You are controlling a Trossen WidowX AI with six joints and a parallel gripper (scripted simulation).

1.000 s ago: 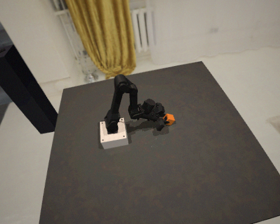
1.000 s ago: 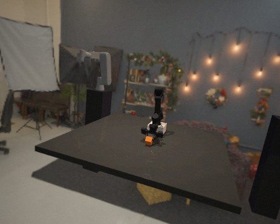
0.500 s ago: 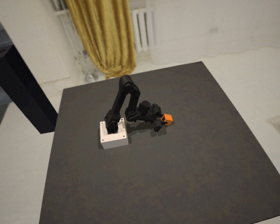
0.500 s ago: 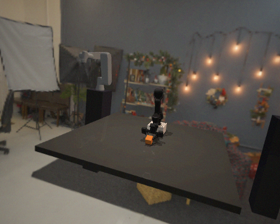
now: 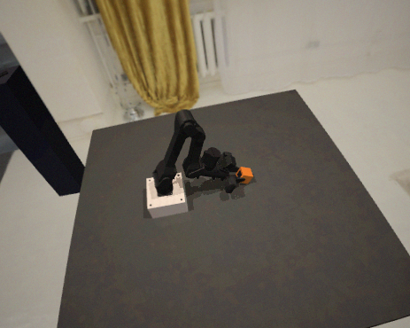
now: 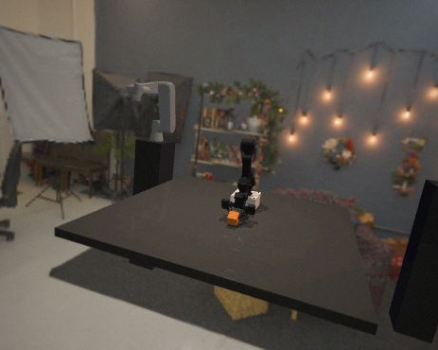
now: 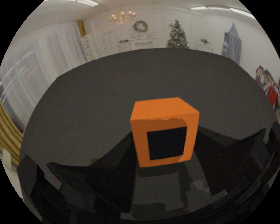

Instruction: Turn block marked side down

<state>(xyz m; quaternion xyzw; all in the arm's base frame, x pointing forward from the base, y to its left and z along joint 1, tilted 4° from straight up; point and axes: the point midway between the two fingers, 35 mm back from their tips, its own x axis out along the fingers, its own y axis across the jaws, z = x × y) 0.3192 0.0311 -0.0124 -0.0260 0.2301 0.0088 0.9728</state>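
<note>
The orange block lies 10 mm behind my gripper tip.
</note>
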